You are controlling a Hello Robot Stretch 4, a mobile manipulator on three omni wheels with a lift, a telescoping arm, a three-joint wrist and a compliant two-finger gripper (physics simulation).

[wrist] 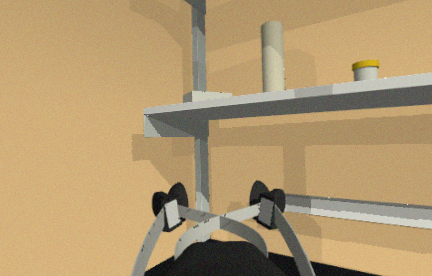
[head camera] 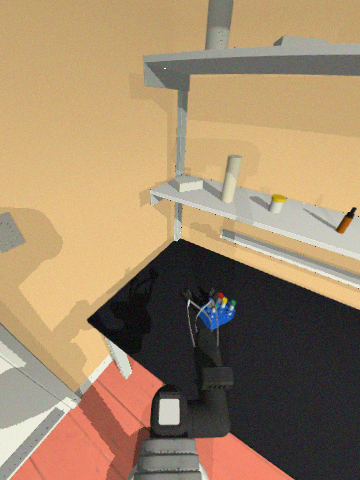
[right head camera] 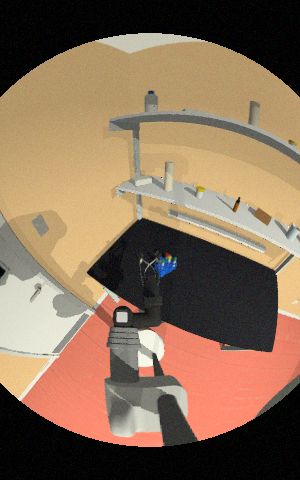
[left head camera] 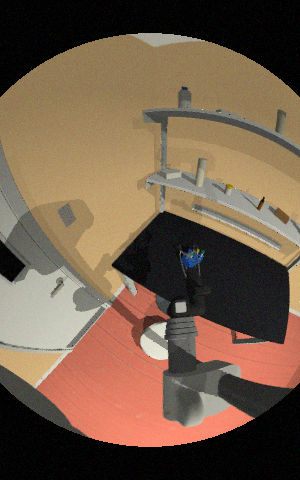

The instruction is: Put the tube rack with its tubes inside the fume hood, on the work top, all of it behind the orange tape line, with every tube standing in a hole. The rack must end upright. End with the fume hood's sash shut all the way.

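Frame: origin at the robot's base, x ahead, y left, z up, level; metres.
Where they show: gripper, fingertip midpoint: (wrist: 218, 197) (head camera: 199, 288) (right head camera: 148, 250) (left head camera: 185, 242); robot's base at its link origin: (right head camera: 143, 346) (left head camera: 160, 339).
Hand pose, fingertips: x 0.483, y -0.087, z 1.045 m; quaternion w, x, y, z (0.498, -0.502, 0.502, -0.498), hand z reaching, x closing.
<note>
Each offset is from my fingertips to the top centre of the thing. Level surfaces: height alone.
The blue tube rack {0.235 m down, 0.081 m ahead, 0.116 m right} (head camera: 218, 319) (left head camera: 192, 259) (right head camera: 166, 267) stands upright on the black table top {0.311 m down} (head camera: 300, 360) (left head camera: 240, 290) (right head camera: 225, 295). Several tubes stand in it; red, yellow and green caps show. My gripper (head camera: 200, 293) (left head camera: 187, 248) (right head camera: 149, 256) (wrist: 218, 197) is open, with its fingertips wide apart and no thing between them. It points toward the wall over the table. In the head view its right finger overlaps the rack's left part, and its height above the rack is hard to tell. The rack does not show in the wrist view. The fume hood, its sash and the orange tape line do not show.
A lower shelf (head camera: 250, 212) (wrist: 325, 102) holds a tall beige cylinder {0.325 m up, 0.352 m ahead, 0.138 m right} (head camera: 231, 179) (wrist: 273, 57), a yellow-lidded jar {0.206 m up, 0.268 m ahead, 0.311 m right} (head camera: 276, 204) (wrist: 365, 71) and a brown bottle {0.238 m up, 0.130 m ahead, 0.491 m right} (head camera: 346, 221). An upper shelf (head camera: 250, 62) is above it. A door (left head camera: 35, 300) is at the left. The white robot base (left head camera: 155, 341) is by the table's front.
</note>
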